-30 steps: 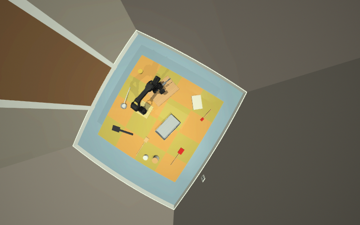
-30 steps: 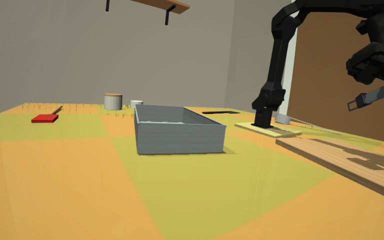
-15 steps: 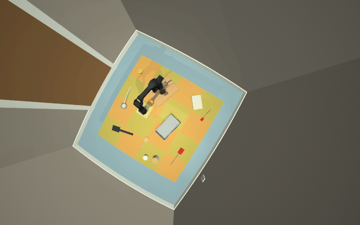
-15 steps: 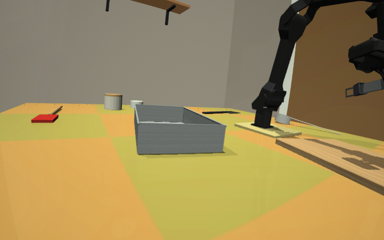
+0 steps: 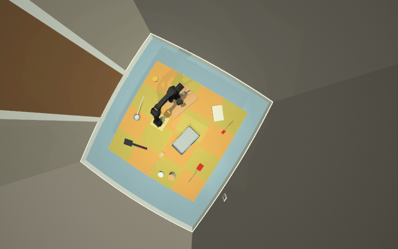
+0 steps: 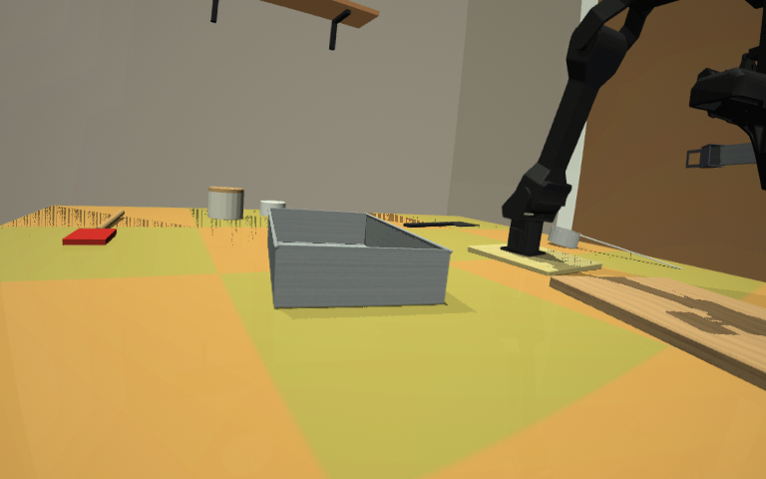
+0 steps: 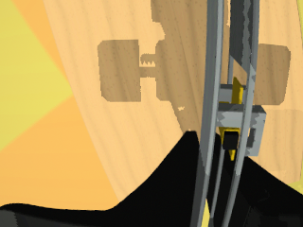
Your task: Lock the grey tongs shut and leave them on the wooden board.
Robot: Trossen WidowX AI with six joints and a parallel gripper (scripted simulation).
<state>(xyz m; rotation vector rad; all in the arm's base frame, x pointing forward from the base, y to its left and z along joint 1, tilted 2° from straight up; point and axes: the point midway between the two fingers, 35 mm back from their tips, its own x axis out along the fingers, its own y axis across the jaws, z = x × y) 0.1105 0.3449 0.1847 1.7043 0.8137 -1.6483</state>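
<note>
The thin tong arm lies 20 mm ahead of my gripper tip, 20 mm to the left of it and 40 mm above it. Round my gripper tip: yellow lock piece 20 mm behind, 20 mm to the right, 40 mm above; white block 460 mm ahead, 50 mm to the left, 140 mm below; wooden board 150 mm below.
</note>
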